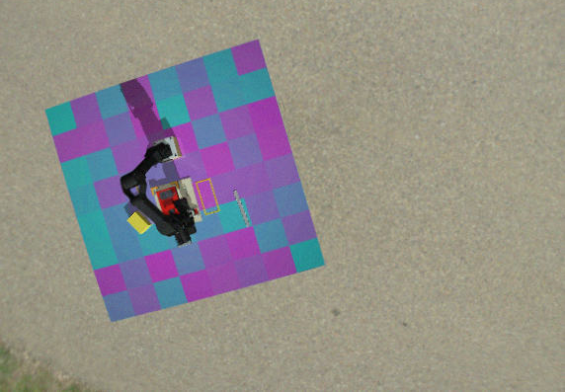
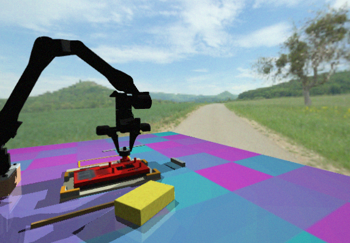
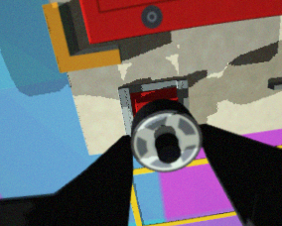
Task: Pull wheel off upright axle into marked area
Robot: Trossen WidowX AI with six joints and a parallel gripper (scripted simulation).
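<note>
My gripper tip is right at the black wheel. Also, from my gripper tip: dark block: 160 mm ahead, 110 mm to the right, 40 mm below; thin wooden stick: 270 mm to the right, 150 mm behind, 40 mm below; grey strip: 260 mm to the left, 60 mm ahead, 40 mm below.
</note>
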